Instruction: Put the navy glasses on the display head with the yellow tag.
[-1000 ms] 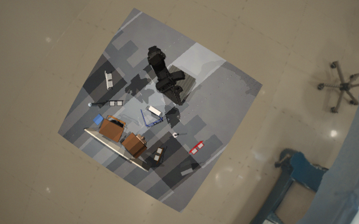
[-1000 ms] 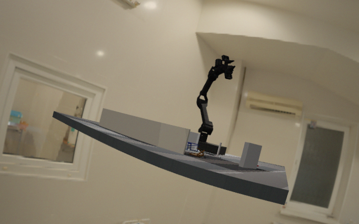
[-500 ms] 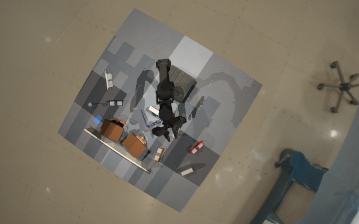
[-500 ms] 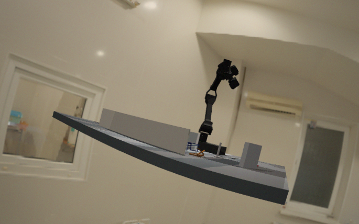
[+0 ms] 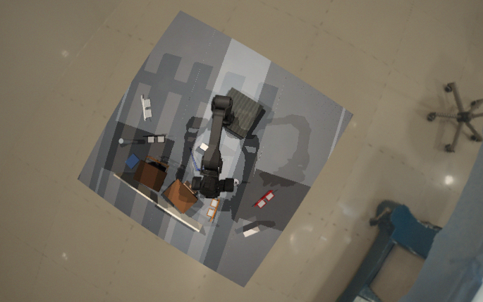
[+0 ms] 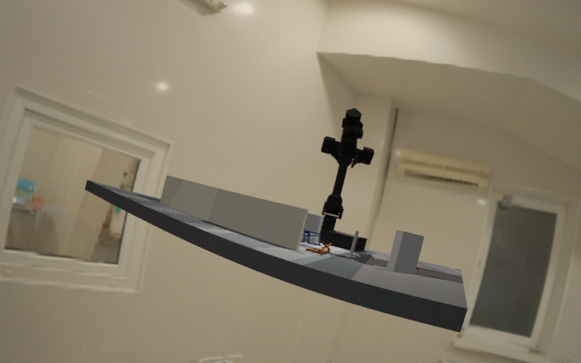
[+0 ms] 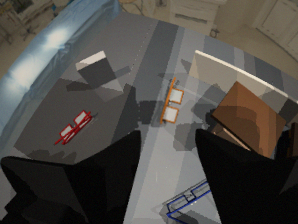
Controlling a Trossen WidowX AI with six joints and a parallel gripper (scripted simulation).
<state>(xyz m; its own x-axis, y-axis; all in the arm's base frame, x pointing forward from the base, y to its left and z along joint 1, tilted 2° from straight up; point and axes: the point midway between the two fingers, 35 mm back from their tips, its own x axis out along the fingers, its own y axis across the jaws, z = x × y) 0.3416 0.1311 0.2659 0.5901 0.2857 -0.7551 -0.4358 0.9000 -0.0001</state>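
The small post is 27 cm below my gripper tip, 8 cm to the left of it and 6 cm behind it. The rest, counted from my gripper tip: pale bar: 28 cm to the right, 26 cm ahead, 24 cm below; then head: 37 cm to the right, 24 cm below, 11 cm ahead; then blue tag: 55 cm to the right, 29 cm below, 14 cm ahead.
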